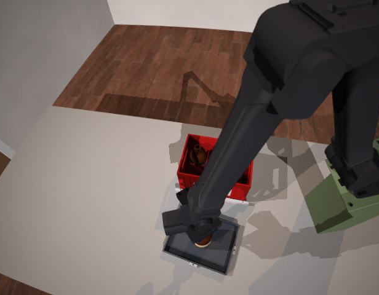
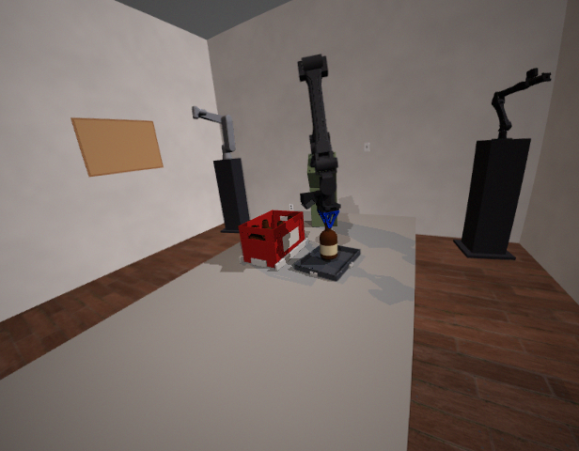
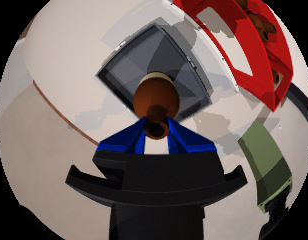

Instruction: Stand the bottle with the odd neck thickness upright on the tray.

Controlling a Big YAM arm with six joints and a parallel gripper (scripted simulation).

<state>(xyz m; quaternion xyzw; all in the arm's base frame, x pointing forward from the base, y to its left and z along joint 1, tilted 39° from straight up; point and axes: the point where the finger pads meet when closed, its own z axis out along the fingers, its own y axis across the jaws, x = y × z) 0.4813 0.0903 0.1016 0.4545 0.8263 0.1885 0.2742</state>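
The brown bottle lies 6 cm below my hand. The rest, counted from my hand: dark grey tray: 15 cm below; then crate: 5 cm behind, 27 cm to the right, 8 cm below.
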